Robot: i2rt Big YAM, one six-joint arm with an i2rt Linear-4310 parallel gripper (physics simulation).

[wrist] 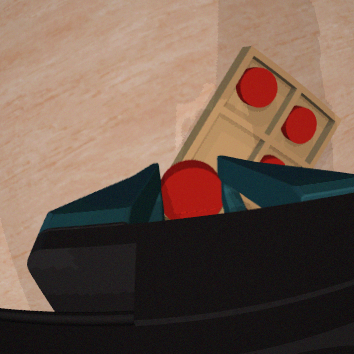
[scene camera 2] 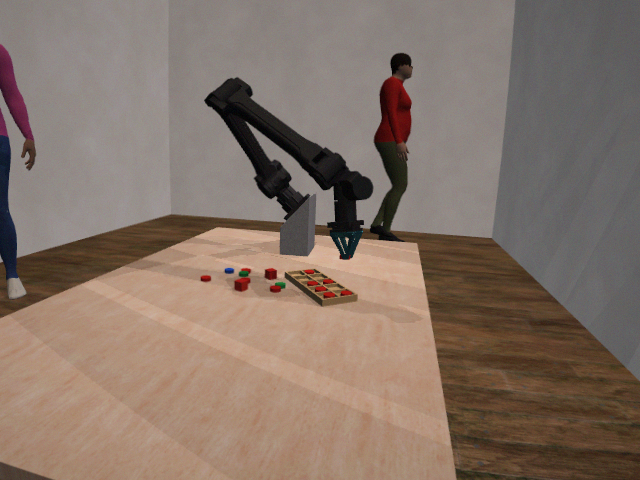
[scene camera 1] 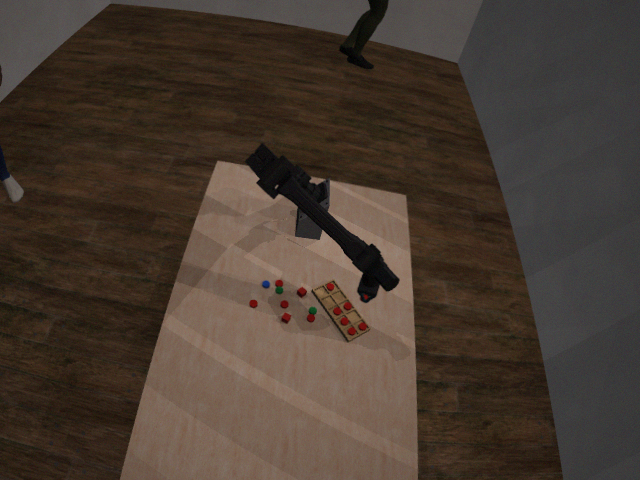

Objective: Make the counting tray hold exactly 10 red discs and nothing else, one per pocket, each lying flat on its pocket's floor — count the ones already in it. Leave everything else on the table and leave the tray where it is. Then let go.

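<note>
The tan counting tray lies flat, with two rows of pockets. Several pockets hold a red disc; four look empty: three at the end nearer the arm's base, one along the right side. My gripper is shut on a red disc, raised above the table beside the tray's right side, not over the pockets in the scene views. Loose red discs lie left of the tray. The fingers hide part of the tray in the wrist view.
Left of the tray lie a blue disc, two green discs, one of them close to the tray, and two red cubes, one nearer the tray and one farther out.
</note>
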